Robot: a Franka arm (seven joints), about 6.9 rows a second.
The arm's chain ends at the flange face. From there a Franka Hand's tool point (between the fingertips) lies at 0.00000 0.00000 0.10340 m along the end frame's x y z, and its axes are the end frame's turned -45 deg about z.
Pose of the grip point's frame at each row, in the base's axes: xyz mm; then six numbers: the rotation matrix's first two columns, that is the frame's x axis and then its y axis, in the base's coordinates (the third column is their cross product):
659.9, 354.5, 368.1, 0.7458, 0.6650, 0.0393, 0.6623, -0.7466, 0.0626
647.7, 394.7, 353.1, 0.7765, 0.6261, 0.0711, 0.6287, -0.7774, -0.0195
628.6, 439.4, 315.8, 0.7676, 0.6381, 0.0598, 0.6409, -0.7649, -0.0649
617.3, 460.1, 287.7, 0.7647, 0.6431, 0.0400, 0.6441, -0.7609, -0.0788
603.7, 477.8, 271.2, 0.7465, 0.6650, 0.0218, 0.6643, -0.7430, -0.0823
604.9, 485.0, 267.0, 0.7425, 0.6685, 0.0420, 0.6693, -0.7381, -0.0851
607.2, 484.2, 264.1, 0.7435, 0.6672, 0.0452, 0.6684, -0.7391, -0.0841
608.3, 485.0, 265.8, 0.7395, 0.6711, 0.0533, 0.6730, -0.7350, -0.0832
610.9, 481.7, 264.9, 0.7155, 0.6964, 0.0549, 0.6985, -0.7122, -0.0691
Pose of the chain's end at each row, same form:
652.6, 356.6, 471.2, 0.9957, -0.0577, 0.0721, -0.0590, -0.9982, 0.0165
643.2, 388.5, 456.2, 0.9936, -0.1070, 0.0365, -0.1045, -0.9924, -0.0641
628.2, 430.3, 418.8, 0.9960, -0.0897, -0.0036, -0.0896, -0.9921, -0.0882
619.4, 451.2, 390.7, 0.9962, -0.0833, -0.0274, -0.0853, -0.9928, -0.0840
607.7, 470.0, 374.2, 0.9976, -0.0552, -0.0428, -0.0581, -0.9956, -0.0736
607.6, 475.6, 369.9, 0.9983, -0.0492, -0.0305, -0.0518, -0.9946, -0.0899
609.5, 474.6, 367.0, 0.9984, -0.0508, -0.0275, -0.0531, -0.9944, -0.0914
610.0, 474.9, 368.7, 0.9988, -0.0452, -0.0211, -0.0470, -0.9943, -0.0965
611.8, 472.6, 367.9, 0.9998, -0.0112, -0.0100, -0.0120, -0.9960, -0.0877

